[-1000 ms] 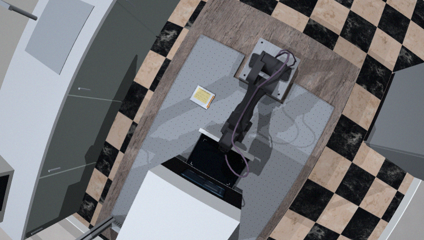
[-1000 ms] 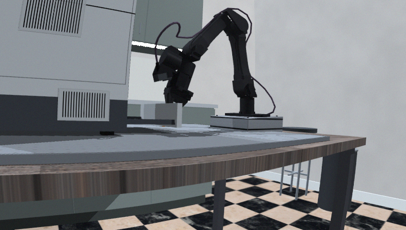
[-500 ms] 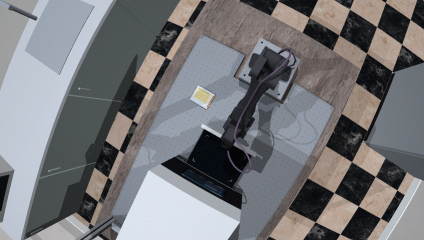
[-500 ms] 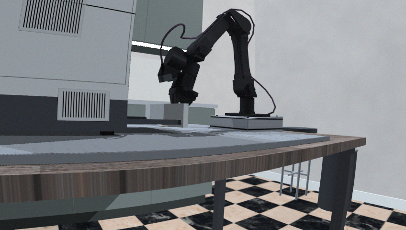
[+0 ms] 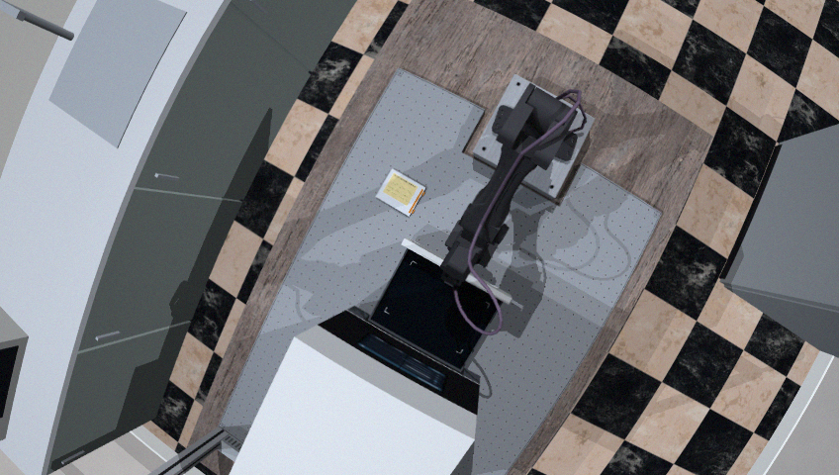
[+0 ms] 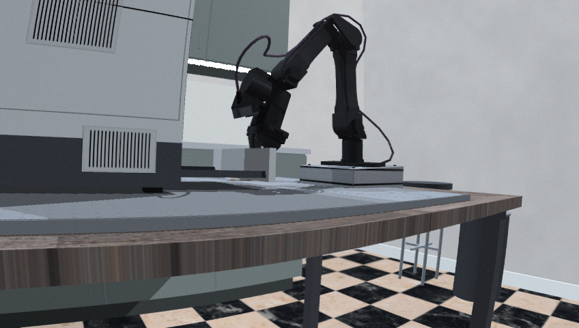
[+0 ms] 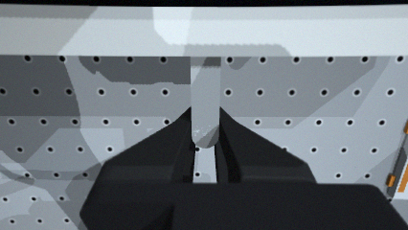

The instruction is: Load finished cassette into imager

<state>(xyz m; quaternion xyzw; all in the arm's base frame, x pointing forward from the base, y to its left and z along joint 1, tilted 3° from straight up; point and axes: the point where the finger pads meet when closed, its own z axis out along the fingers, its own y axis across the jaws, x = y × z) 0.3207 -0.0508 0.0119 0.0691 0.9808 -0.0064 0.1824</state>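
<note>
The cassette FINISHED is 20 cm to the right of my hand, 8 cm behind it and 5 cm below it. The rest, counted from my hand: imager drawer 16 cm ahead, 2 cm to the right.
</note>
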